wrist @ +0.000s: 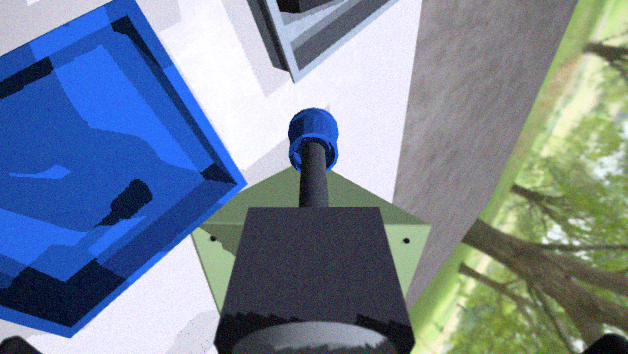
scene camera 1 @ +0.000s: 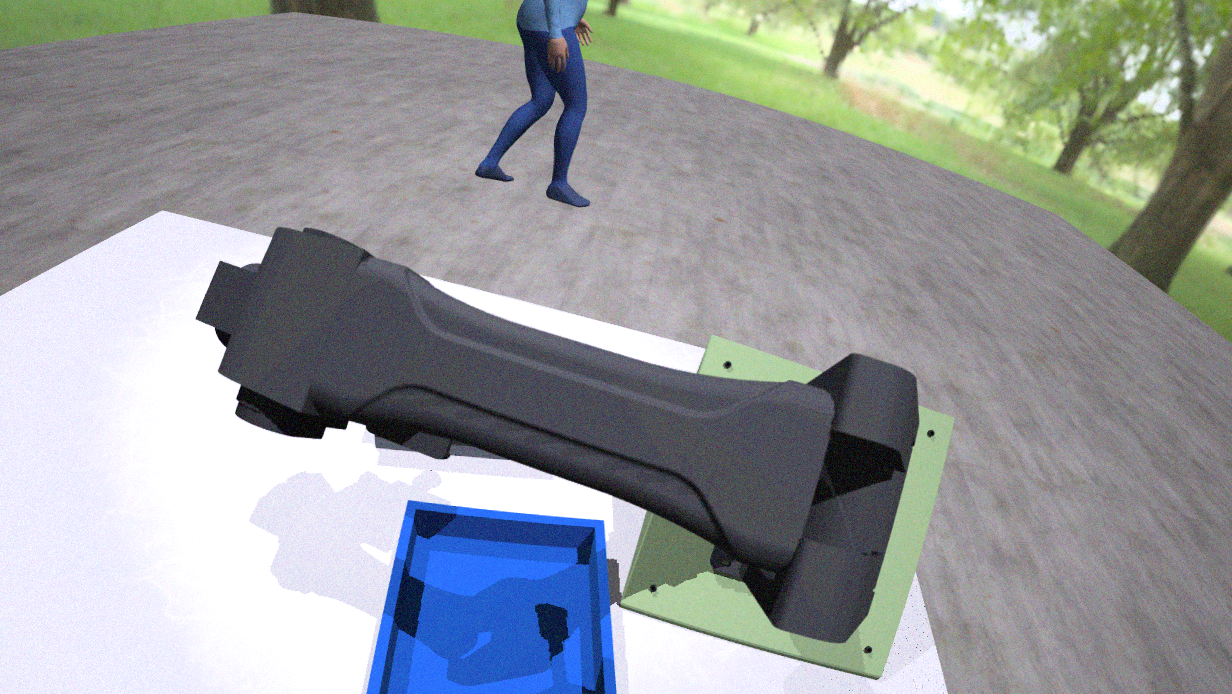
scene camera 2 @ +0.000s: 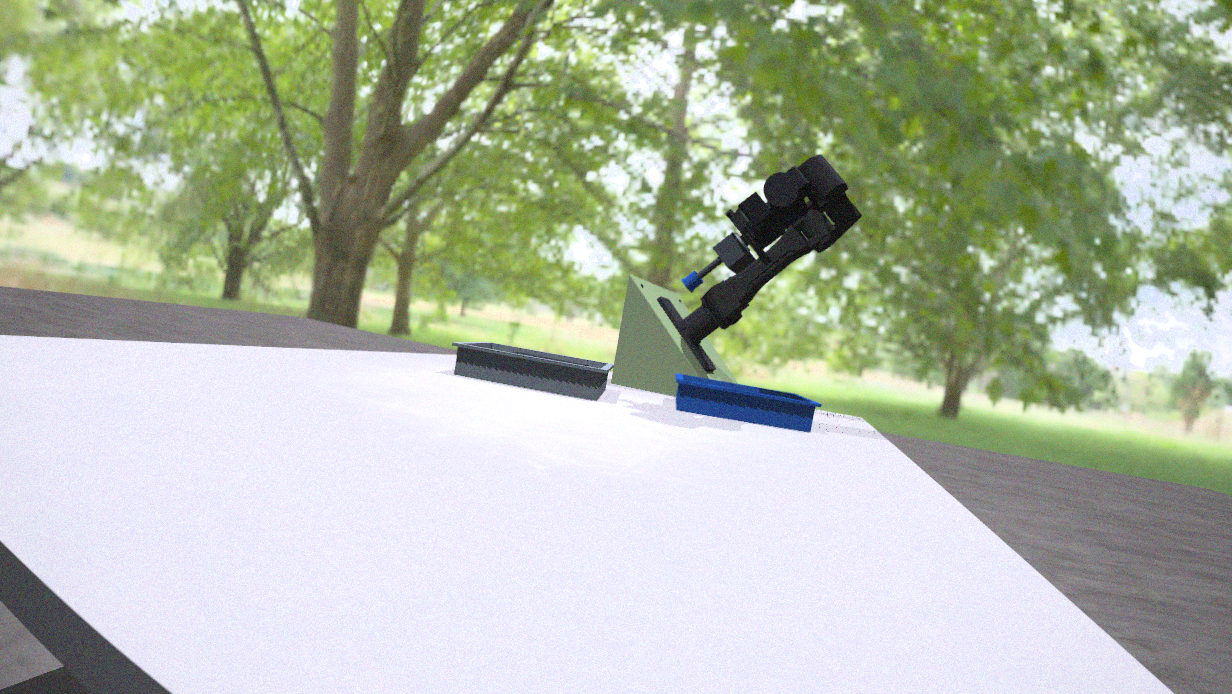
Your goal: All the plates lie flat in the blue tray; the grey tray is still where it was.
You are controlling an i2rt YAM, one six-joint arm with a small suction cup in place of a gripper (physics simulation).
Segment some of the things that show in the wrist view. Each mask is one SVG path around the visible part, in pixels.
The suction cup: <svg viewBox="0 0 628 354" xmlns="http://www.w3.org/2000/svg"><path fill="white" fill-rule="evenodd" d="M0 343L0 354L43 354L18 335L6 338ZM628 341L624 336L607 333L581 354L628 354ZM303 109L293 116L288 129L290 141L288 156L290 163L297 171L301 172L299 207L248 208L213 341L218 354L410 354L416 341L379 207L329 207L327 172L334 167L339 156L337 122L332 114L324 109L315 107Z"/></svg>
A blue tray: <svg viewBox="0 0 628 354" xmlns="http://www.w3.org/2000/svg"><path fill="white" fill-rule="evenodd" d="M135 0L112 0L0 56L0 319L71 339L247 185L246 180Z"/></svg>
